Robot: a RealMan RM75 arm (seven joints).
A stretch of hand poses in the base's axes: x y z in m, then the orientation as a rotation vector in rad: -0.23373, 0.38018, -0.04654, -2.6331, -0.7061, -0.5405; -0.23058, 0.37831, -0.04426, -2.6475, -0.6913, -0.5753; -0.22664, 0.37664, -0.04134, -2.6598, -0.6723, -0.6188; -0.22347, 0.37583, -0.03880, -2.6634, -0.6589, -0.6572; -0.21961, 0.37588, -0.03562, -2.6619, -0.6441, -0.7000; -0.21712, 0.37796, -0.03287, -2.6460, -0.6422, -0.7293; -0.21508, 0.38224, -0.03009, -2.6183, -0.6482, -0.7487; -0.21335, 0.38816, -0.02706, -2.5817, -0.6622, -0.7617; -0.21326, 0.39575, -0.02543, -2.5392, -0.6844, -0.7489; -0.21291, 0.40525, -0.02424, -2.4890, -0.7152, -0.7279; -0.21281, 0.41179, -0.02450, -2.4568, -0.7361, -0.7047; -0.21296, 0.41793, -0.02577, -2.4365, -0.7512, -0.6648; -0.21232, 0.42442, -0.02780, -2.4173, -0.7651, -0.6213; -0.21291, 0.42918, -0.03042, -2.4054, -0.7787, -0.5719; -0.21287, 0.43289, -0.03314, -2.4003, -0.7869, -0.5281
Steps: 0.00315, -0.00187, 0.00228, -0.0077, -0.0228, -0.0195; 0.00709, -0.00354, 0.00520, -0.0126, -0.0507, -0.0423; 0.01026, -0.00435, 0.00774, -0.0120, -0.0755, -0.0580; 0.01412, -0.00430, 0.01092, -0.0069, -0.1028, -0.0736; 0.01661, -0.00222, 0.01367, 0.0072, -0.1223, -0.0746; 0.01865, 0.00206, 0.01645, 0.0297, -0.1358, -0.0653; 0.02038, 0.00798, 0.01948, 0.0578, -0.1461, -0.0470; 0.02047, 0.01557, 0.02111, 0.0895, -0.1394, -0.0170; 0.02082, 0.02507, 0.02230, 0.1250, -0.1282, 0.0229; 0.02092, 0.03161, 0.02204, 0.1474, -0.1142, 0.0512; 0.02077, 0.03775, 0.02077, 0.1613, -0.0871, 0.0750; 0.02141, 0.04424, 0.01874, 0.1740, -0.0571, 0.0983; 0.02082, 0.04900, 0.01612, 0.1796, -0.0228, 0.1200; 0.02086, 0.05271, 0.01340, 0.1804, 0.0082, 0.1347
